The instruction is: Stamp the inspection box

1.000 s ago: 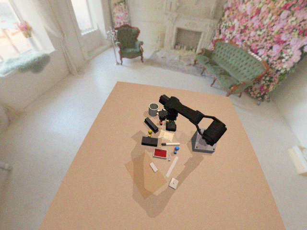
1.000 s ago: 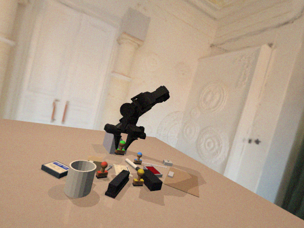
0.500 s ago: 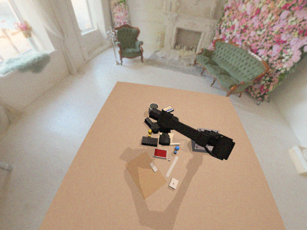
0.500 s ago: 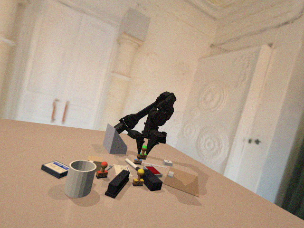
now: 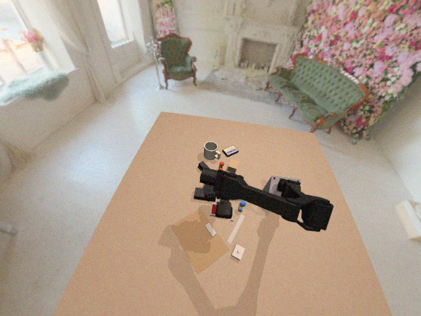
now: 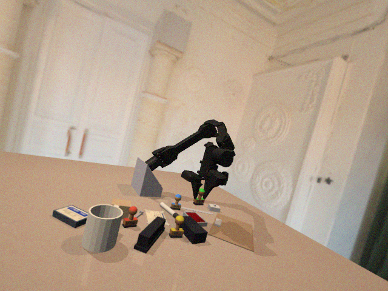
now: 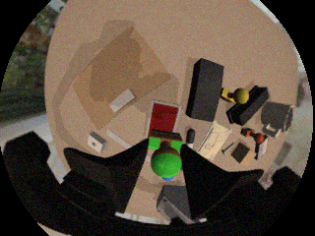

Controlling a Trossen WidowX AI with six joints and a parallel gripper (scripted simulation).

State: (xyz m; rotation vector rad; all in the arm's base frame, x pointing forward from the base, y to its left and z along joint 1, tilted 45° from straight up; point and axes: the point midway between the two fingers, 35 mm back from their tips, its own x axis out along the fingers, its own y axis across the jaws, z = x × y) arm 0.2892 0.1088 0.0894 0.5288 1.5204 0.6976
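My gripper tip is now 9 cm above the red ink pad. Round my gripper tip: blue-knobbed stamp 10 cm behind, 7 cm below, 4 cm to the right; then green-knobbed stamp right at my gripper tip; then white marker 8 cm to the right, 8 cm below, 5 cm behind.
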